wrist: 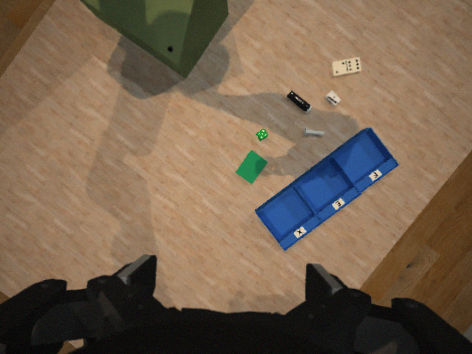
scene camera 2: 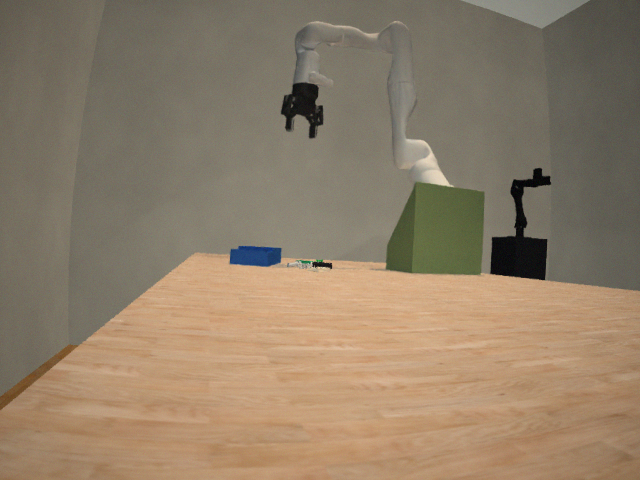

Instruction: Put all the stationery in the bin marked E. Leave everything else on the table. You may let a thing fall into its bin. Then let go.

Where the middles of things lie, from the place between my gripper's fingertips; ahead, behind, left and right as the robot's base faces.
Labels:
I see my gripper 34 cm above the blue bin [scene camera 2: 245, 255], 12 cm to the right of it and 11 cm short of it.

